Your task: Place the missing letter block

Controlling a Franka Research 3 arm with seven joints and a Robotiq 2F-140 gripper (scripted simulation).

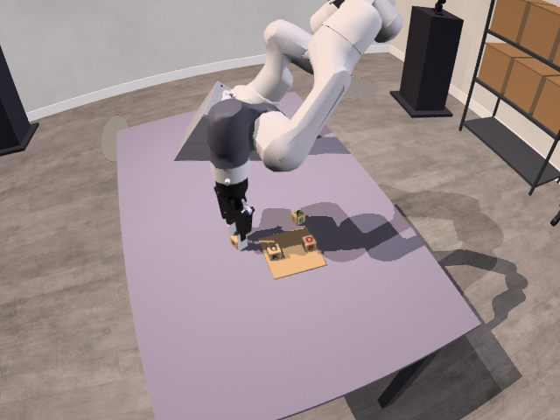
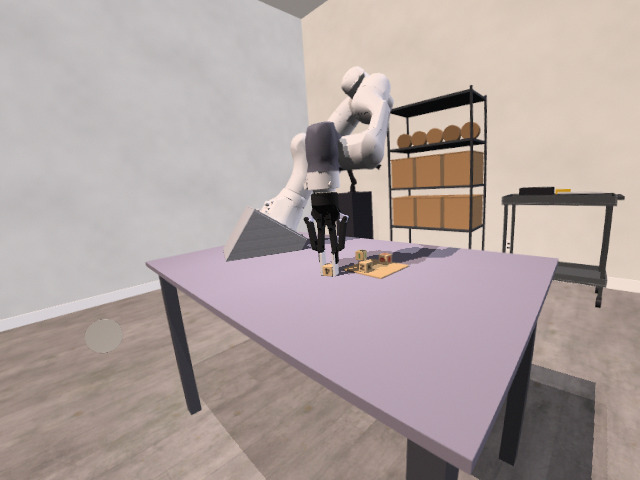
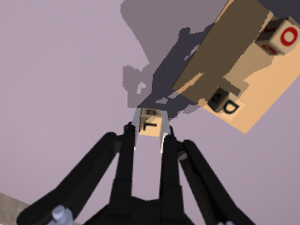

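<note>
Right now the tan mat is 60 mm ahead of my hand, 130 mm to the left of it and 30 mm below it. Also, from my hand: wooden block (20 mm below).
</note>
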